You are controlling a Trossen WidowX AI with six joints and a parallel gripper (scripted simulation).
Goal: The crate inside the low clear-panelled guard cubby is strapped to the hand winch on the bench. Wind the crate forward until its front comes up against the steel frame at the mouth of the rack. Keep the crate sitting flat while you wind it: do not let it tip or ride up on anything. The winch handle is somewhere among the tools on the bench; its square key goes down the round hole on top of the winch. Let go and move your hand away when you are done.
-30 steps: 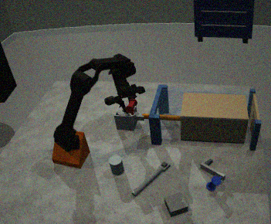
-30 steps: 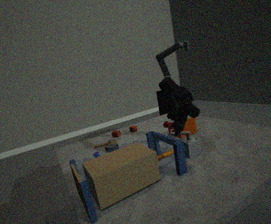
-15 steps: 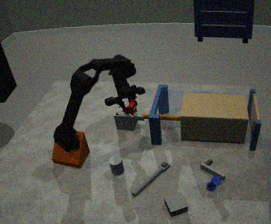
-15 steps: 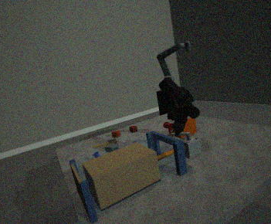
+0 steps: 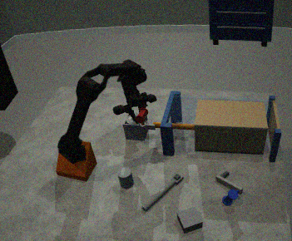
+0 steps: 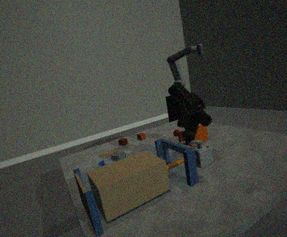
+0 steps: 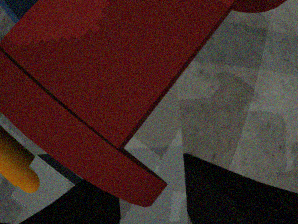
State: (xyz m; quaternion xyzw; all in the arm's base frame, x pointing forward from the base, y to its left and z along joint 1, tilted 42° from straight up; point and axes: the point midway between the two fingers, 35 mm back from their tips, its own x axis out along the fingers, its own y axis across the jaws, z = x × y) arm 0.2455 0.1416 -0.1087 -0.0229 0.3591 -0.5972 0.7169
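Right now the red handle is 5 cm above my gripper tip, 3 cm to the right of it and 2 cm ahead of it. Also, from my gripper tip: winch handle with red knob (2 cm above); grey block (44 cm to the right, 21 cm ahead, 9 cm below); grey winch (8 cm below, 5 cm to the left, 5 cm behind).
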